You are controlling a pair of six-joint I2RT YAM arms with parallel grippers.
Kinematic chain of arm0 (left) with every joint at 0, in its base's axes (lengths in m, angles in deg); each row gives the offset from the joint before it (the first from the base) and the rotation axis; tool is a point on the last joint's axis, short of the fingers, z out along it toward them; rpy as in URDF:
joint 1: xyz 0 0 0.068 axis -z
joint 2: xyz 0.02 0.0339 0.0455 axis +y
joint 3: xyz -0.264 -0.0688 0 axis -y
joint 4: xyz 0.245 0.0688 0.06 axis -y
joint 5: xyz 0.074 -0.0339 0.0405 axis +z
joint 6: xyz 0.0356 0 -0.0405 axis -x
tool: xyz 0 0 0 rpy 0 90 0
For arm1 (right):
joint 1: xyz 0 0 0.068 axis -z
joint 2: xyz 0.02 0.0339 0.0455 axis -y
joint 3: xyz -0.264 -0.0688 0 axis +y
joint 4: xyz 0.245 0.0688 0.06 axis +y
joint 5: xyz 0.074 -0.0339 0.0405 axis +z
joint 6: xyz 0.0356 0 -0.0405 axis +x
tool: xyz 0 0 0 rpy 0 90 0
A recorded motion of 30 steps. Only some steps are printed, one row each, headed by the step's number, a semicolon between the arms.
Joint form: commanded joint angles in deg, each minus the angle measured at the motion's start. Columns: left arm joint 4, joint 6, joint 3, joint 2, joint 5, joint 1; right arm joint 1, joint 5, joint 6, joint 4, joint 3, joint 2.
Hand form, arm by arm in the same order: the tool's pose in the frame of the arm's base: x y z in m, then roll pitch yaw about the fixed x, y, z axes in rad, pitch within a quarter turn. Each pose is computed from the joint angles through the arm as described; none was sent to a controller.
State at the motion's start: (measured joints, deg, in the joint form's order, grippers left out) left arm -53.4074 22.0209 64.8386 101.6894 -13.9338 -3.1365; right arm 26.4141 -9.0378 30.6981 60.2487 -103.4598 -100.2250
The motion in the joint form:
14: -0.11 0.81 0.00 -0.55 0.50 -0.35; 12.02 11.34 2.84 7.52 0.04 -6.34
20: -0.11 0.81 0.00 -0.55 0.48 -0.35; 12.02 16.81 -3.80 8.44 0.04 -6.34
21: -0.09 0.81 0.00 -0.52 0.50 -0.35; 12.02 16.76 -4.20 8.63 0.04 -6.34
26: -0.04 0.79 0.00 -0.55 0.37 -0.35; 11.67 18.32 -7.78 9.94 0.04 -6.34
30: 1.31 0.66 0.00 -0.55 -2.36 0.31; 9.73 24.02 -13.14 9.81 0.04 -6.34
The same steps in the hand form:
14: 0.3043 0.0103 0.1672 -2.9237 -0.0873 -2.6922; 0.2978 -0.2345 0.3095 2.9204 0.2543 1.8638
20: 0.3043 0.0102 0.1672 -2.9234 -0.0875 -2.6922; 0.2985 -0.2307 0.3092 2.8764 0.2217 1.9934
21: 0.3043 0.0103 0.1671 -2.9238 -0.0875 -2.6922; 0.2982 -0.2305 0.3091 2.8803 0.2210 2.0005
26: 0.3044 0.0102 0.1672 -2.9211 -0.0870 -2.6928; 0.2983 -0.2265 0.3085 2.8791 0.2054 2.0735
30: 0.3071 0.0052 0.1677 -2.8677 -0.0824 -2.7118; 0.3079 -0.2135 0.3092 2.8054 0.2022 2.2087

